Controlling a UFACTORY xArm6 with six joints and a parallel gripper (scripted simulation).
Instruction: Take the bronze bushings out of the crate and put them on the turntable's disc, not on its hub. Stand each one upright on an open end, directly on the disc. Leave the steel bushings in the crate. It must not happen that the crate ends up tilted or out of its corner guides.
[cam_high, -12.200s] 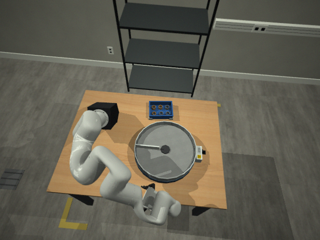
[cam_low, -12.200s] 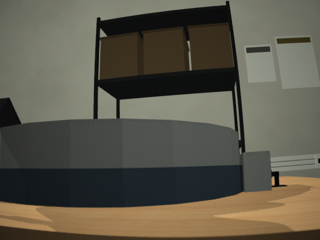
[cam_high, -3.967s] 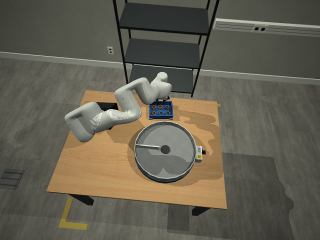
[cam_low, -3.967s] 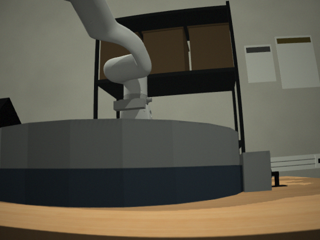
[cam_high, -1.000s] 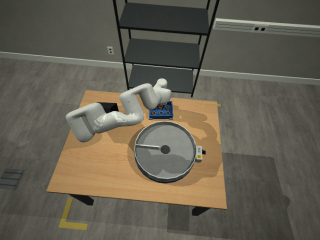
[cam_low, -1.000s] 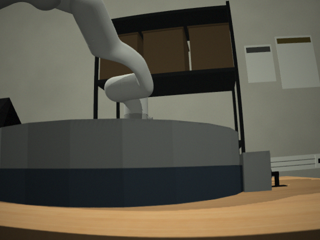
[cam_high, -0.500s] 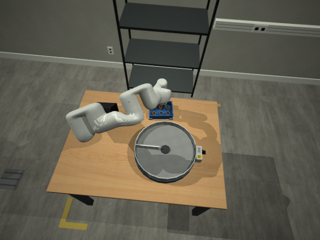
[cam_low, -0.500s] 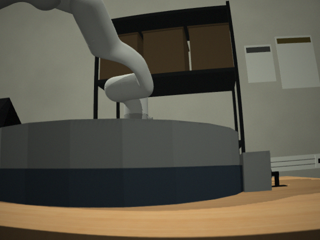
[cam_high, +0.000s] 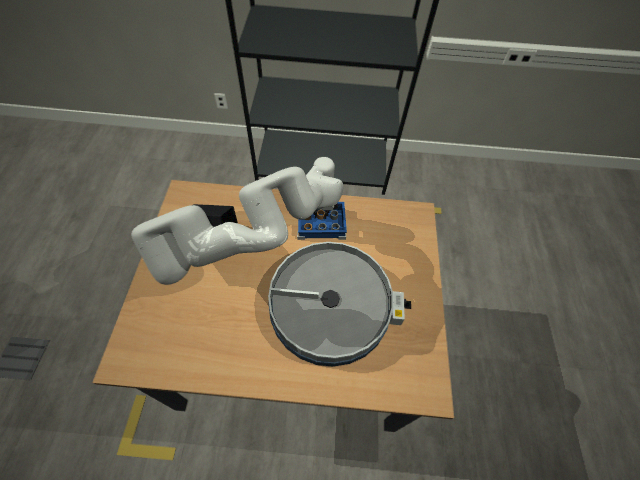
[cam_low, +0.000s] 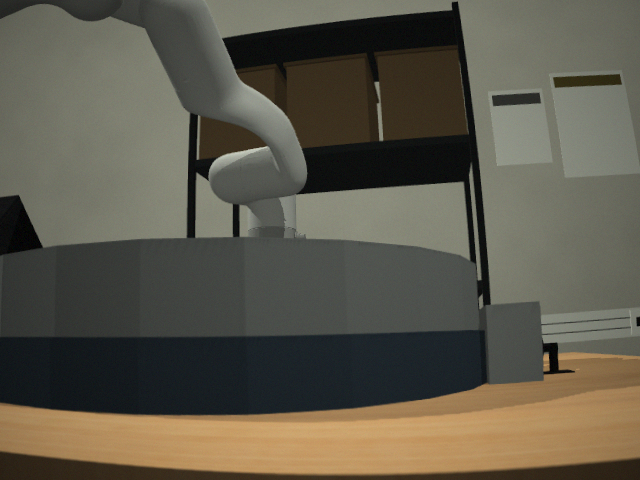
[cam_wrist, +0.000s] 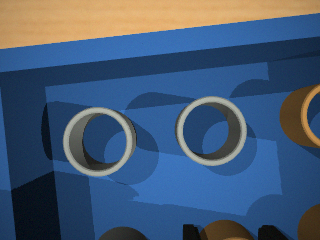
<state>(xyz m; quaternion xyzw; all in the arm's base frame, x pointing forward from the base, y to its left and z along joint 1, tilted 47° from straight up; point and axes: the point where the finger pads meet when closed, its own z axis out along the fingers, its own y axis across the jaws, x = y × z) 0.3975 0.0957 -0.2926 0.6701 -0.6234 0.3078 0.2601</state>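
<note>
My gripper is now 3 cm to the left of the blue crate, 1 cm short of it and 1 cm above it. The rest, counted from my hand: turntable (38 cm to the right, 10 cm ahead, 2 cm above); grey turntable disc (38 cm to the right, 8 cm ahead, 2 cm above).
</note>
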